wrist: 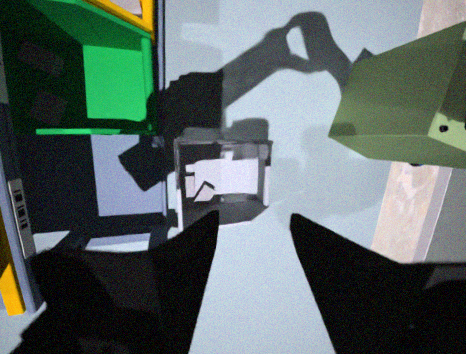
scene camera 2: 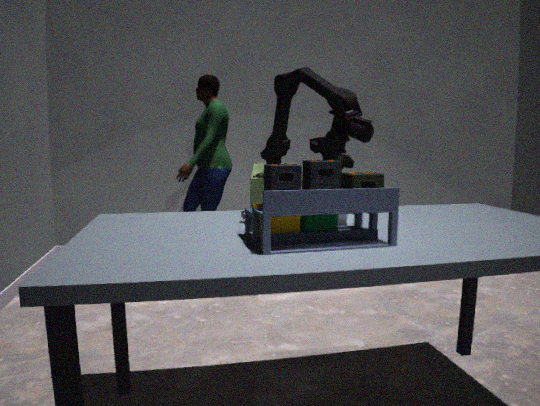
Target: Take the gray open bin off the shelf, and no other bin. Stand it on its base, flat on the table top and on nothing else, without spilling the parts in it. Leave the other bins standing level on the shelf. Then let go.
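Places are measured from the arm's base along level axes (x ahead, y left, z up), in metres.
Pixels of known places: gripper, fingertip midpoint: (wrist: 254,218).
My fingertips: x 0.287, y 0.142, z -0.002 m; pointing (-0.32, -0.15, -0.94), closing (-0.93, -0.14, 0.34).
Observation:
For each thing: its top centre in the pictures, then the offset to it from my fingertips. Level surfaces: height alone.
- gray open bin, middle of its top: (wrist: 237,185) dz -0.096, dx -0.025, dy +0.000 m
- table top, its level: dz -0.170 m
- green bin, middle of its top: (wrist: 56,66) (scene camera 2: 312,211) dz -0.090, dx +0.146, dy -0.080 m
- yellow bin, middle of its top: (scene camera 2: 276,212) dz -0.090, dx +0.161, dy -0.188 m
- olive bin, middle of its top: (scene camera 2: 362,172) dz +0.028, dx +0.212, dy +0.046 m
The gray open bin (wrist: 267,186) stands upright on the table top (wrist: 260,295), close beside the shelf (scene camera 2: 330,201) (wrist: 125,172), with its opening upward. Pale parts (wrist: 203,192) lie inside it, partly in shadow. In the scene view, a pale patch of what looks like this bin (scene camera 2: 342,219) shows through the shelf frame. My gripper (wrist: 254,218) is open and empty above the near side of the bin, with its fingers apart from it. In the scene view, the fingertips are hidden behind the upper bins. A green bin (wrist: 114,82) (scene camera 2: 320,222) stands level on the shelf.
A yellow bin (scene camera 2: 285,224) stands beside the green one. Dark bins (scene camera 2: 282,176) (scene camera 2: 321,174) and an olive bin (scene camera 2: 362,180) are on top of the shelf. A large green box-like bin (wrist: 395,105) is at the right of the wrist view. A person (scene camera 2: 212,135) stands behind the table.

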